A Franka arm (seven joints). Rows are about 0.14 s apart.
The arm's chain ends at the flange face. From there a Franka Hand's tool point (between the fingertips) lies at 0.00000 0.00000 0.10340 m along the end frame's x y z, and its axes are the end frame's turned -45 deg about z.
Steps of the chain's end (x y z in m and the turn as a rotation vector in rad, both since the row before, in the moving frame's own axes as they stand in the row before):
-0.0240, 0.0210, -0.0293, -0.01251, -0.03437, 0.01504
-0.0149, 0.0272, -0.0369, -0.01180, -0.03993, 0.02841
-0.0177, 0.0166, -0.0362, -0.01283, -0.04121, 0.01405
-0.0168, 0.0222, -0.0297, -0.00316, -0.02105, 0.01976
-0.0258, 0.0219, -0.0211, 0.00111, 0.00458, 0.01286
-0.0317, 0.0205, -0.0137, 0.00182, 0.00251, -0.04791
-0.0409, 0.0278, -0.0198, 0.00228, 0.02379, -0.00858
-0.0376, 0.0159, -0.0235, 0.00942, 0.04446, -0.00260
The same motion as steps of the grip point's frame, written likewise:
-0.0352, -0.0037, -0.0294, 0.01546, -0.03315, 0.01504
-0.0335, 0.0066, -0.0370, 0.01989, -0.03658, 0.02841
-0.0282, -0.0029, -0.0363, 0.02007, -0.03821, 0.01405
-0.0293, 0.0025, -0.0297, 0.01265, -0.01712, 0.01976
-0.0333, -0.0025, -0.0211, -0.00245, 0.00402, 0.01286
-0.0366, -0.0079, -0.0137, -0.00049, 0.00306, -0.04791
-0.0467, -0.0077, -0.0198, -0.01521, 0.01843, -0.00858
-0.0339, -0.0128, -0.0236, -0.02478, 0.03810, -0.00260

